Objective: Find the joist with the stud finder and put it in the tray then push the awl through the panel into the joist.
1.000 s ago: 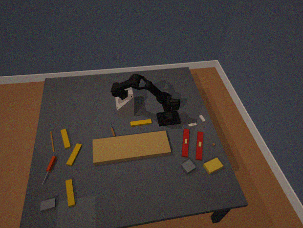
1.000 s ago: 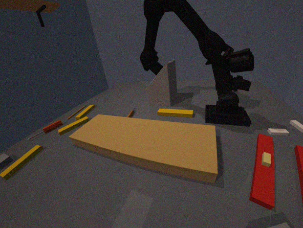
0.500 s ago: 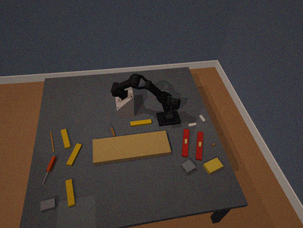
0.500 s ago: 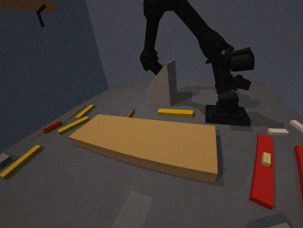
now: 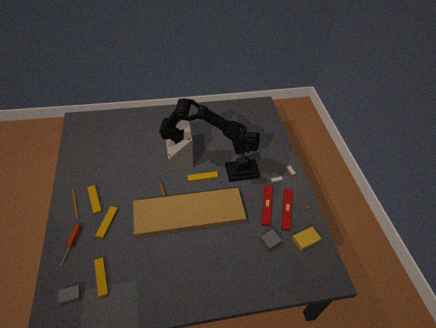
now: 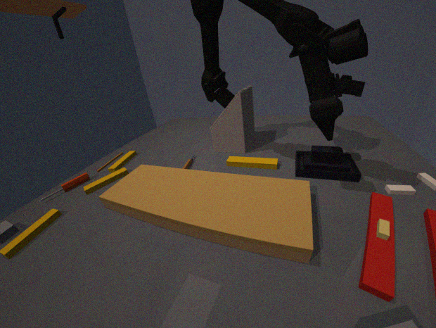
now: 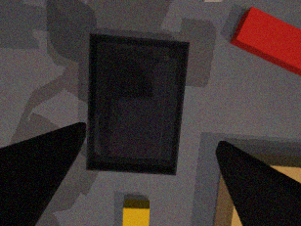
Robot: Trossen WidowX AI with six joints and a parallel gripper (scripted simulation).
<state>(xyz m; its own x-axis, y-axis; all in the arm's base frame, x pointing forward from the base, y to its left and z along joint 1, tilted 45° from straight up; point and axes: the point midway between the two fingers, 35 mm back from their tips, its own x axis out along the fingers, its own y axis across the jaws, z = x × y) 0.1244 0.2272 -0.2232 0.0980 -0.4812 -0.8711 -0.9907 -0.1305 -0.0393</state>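
Right now the awl is 7 cm ahead of my gripper tip, 42 cm to the right of it and 11 cm below it. From my gripper tip the other things lie so: stud finder 2 cm behind, 2 cm to the left, 7 cm below; black tray 2 cm behind, 1 cm to the left, 10 cm below; square indicator light 3 cm behind, 3 cm to the left, 5 cm below.
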